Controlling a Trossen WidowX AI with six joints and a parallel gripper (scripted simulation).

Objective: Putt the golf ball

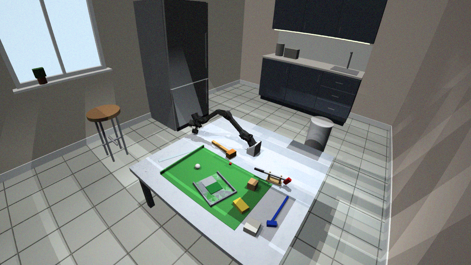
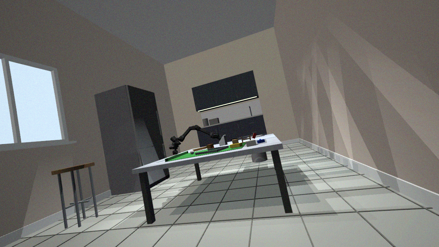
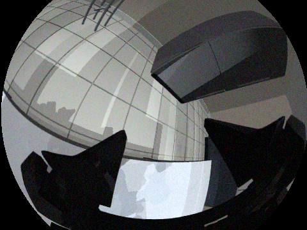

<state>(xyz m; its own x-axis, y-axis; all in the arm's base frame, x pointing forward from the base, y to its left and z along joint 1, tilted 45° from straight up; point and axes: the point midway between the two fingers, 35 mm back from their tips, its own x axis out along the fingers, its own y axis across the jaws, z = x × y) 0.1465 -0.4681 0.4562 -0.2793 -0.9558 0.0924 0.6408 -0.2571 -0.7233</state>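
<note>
The white golf ball is 370 mm ahead of my gripper tip, 520 mm to the left of it and 20 mm below it. The rest, counted from my gripper tip: brown cube: 200 mm ahead, 950 mm to the left, 10 mm below; small red marker: 140 mm ahead, 660 mm to the left, 30 mm below; yellow block: 390 mm ahead, 1010 mm to the left, 20 mm below.
</note>
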